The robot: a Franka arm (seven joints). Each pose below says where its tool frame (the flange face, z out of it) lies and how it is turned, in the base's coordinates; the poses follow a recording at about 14 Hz.
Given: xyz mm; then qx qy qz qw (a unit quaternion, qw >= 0).
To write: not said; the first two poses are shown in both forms.
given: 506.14 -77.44 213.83 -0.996 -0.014 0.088 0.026
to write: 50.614 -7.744 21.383 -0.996 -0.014 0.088 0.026
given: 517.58 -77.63 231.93 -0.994 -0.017 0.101 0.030
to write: 51.758 -7.763 23.193 -0.994 -0.017 0.101 0.030
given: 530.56 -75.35 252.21 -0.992 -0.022 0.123 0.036
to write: 53.056 -7.535 25.221 -0.992 -0.022 0.123 0.036
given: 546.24 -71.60 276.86 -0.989 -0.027 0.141 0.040
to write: 54.624 -7.160 27.686 -0.989 -0.027 0.141 0.040
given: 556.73 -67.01 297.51 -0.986 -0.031 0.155 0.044
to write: 55.673 -6.701 29.751 -0.986 -0.031 0.155 0.044
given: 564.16 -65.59 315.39 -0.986 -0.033 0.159 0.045
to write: 56.416 -6.559 31.539 -0.986 -0.033 0.159 0.045
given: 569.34 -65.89 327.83 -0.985 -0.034 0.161 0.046
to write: 56.934 -6.589 32.783 -0.985 -0.034 0.161 0.046
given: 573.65 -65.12 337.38 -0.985 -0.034 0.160 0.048
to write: 57.365 -6.512 33.738 -0.985 -0.034 0.160 0.048
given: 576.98 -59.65 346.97 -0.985 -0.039 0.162 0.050
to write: 57.698 -5.965 34.697 -0.985 -0.039 0.162 0.050
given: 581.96 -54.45 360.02 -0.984 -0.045 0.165 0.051
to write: 58.196 -5.445 36.002 -0.984 -0.045 0.165 0.051
